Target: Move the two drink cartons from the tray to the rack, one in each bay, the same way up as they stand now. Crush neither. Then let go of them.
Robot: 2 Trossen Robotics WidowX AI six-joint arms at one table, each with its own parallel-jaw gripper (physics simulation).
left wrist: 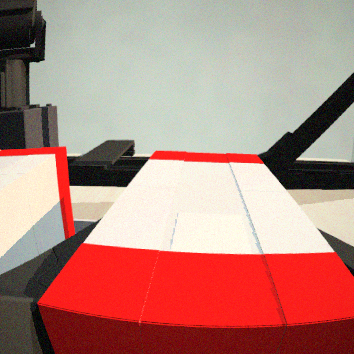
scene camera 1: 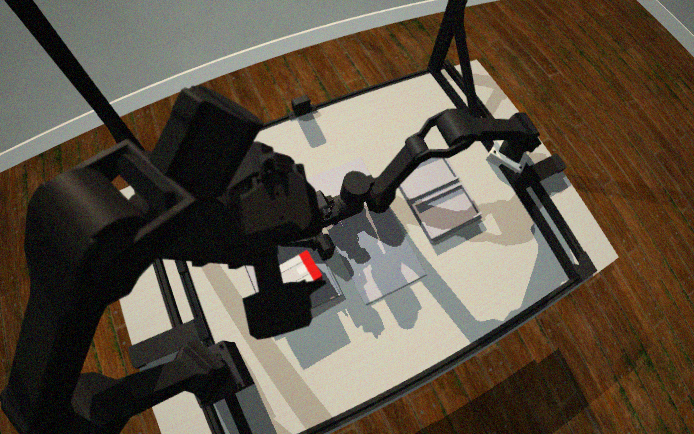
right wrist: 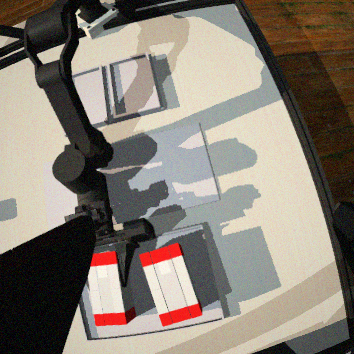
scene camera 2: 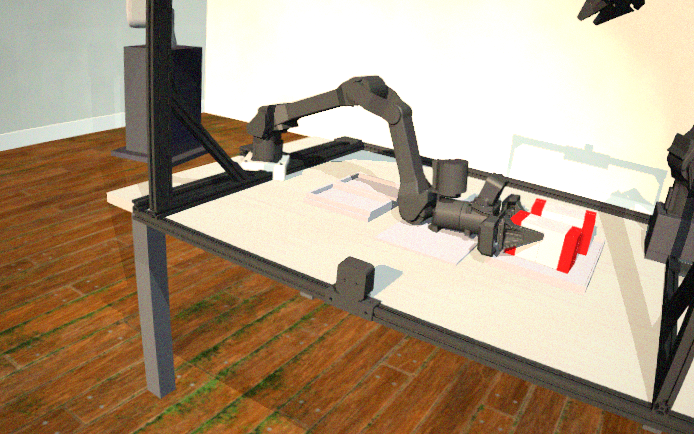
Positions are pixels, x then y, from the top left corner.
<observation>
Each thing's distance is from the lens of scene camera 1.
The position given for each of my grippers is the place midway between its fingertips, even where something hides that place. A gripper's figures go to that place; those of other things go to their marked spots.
my left gripper [scene camera 1: 275,234]: 82 cm
my right gripper [scene camera 1: 312,244]: 42 cm
pale grey mat [scene camera 1: 379,258]: 86 cm
grey tray [scene camera 1: 330,291]: 83 cm
</observation>
